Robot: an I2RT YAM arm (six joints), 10 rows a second.
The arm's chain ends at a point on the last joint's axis. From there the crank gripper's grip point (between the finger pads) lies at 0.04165 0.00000 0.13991 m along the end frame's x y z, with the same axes.
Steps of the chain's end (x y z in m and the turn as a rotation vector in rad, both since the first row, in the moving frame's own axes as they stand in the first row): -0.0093, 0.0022, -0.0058, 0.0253, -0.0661, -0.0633; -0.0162, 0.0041, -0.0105, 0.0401, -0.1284, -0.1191; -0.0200, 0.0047, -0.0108, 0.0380, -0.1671, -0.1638; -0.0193, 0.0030, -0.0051, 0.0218, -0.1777, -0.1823; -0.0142, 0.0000, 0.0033, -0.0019, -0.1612, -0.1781; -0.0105, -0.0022, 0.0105, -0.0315, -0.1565, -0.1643
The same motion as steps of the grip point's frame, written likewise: -0.0188, -0.0037, -0.0034, 0.0253, -0.0661, -0.0633; -0.0350, -0.0055, -0.0065, 0.0401, -0.1284, -0.1191; -0.0447, -0.0056, -0.0061, 0.0380, -0.1671, -0.1638; -0.0455, -0.0054, -0.0001, 0.0218, -0.1777, -0.1823; -0.0377, -0.0051, 0.0081, -0.0019, -0.1612, -0.1781; -0.0329, -0.0027, 0.0153, -0.0315, -0.1565, -0.1643
